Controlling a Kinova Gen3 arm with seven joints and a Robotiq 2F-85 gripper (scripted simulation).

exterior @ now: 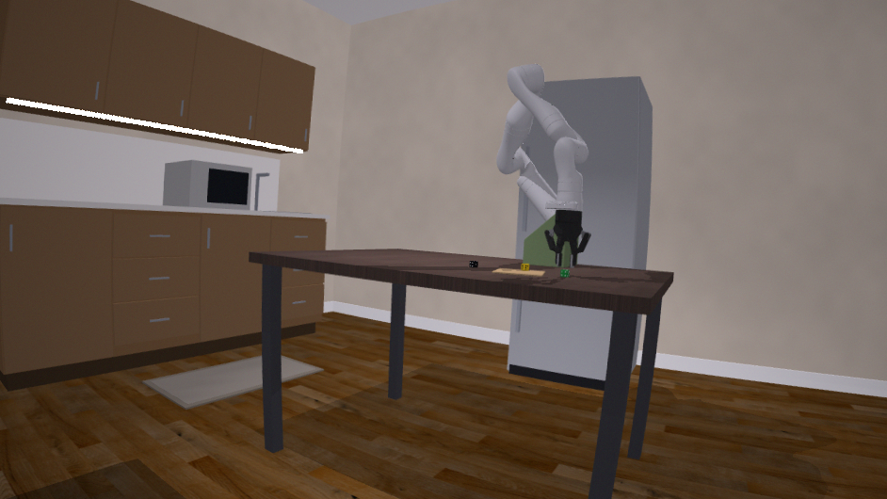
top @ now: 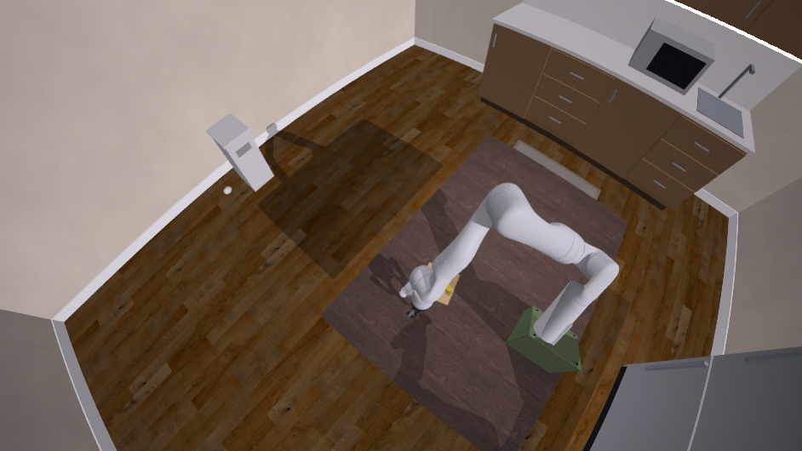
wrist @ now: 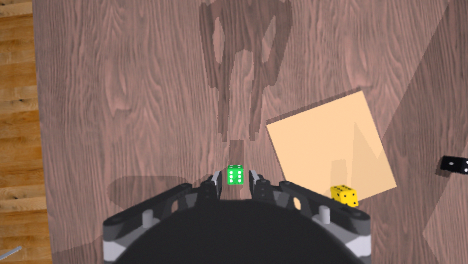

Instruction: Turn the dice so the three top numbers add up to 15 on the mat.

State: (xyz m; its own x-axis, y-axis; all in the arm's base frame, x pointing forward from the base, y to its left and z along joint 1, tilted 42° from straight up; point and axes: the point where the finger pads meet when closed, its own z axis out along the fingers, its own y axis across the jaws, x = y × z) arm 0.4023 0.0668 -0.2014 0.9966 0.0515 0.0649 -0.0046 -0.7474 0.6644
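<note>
Now: hand 40 mm above the green die. Also, from my hand: black die (300 mm to the right, 40 mm below); then yellow die (30 mm behind, 140 mm to the right, 30 mm below); then tan mat (20 mm ahead, 130 mm to the right, 40 mm below).
</note>
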